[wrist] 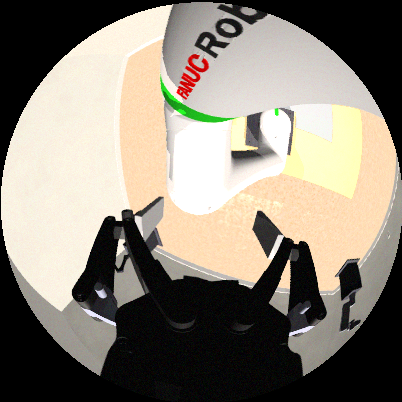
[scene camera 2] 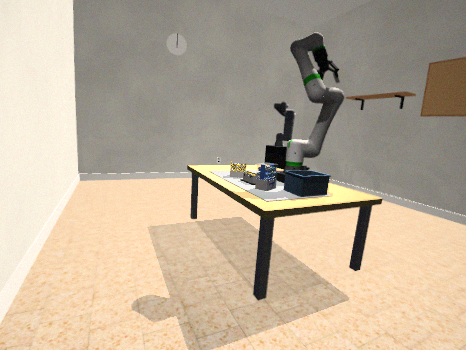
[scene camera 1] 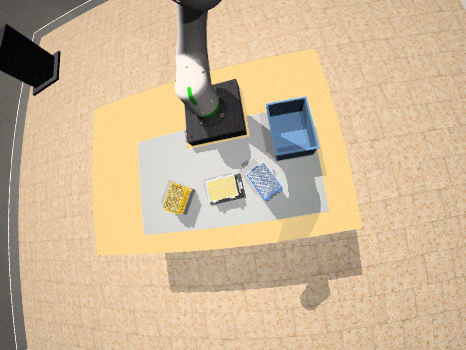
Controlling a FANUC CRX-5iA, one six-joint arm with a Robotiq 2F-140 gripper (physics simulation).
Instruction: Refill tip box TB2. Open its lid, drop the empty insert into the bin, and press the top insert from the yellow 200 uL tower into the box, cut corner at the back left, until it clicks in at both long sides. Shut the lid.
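Note:
My gripper (scene camera 2: 330,75) (wrist: 209,213) is open and empty, raised high above the table and far from the objects. A tower with a yellow perforated top (scene camera 1: 177,198) (scene camera 2: 238,168) stands at the left of the mat in scene camera 1. Right of it is a tip box (scene camera 1: 223,189) (scene camera 2: 250,176) with a yellow upper face and a dark part along its right side; its lid position and label are too small to tell. A blue tower (scene camera 1: 264,181) (scene camera 2: 268,172) stands turned at an angle to its right. The blue bin (scene camera 1: 296,122) (scene camera 2: 306,185) stands at the back right.
The dark robot base plate (scene camera 1: 222,133) stands behind the objects. The grey mat (scene camera 1: 160,160) lies on the yellow table (scene camera 1: 115,145) (scene camera 2: 350,196). A black stand (scene camera 1: 27,57) is beyond the table. A wall shelf (scene camera 2: 381,95) hangs behind the raised arm.

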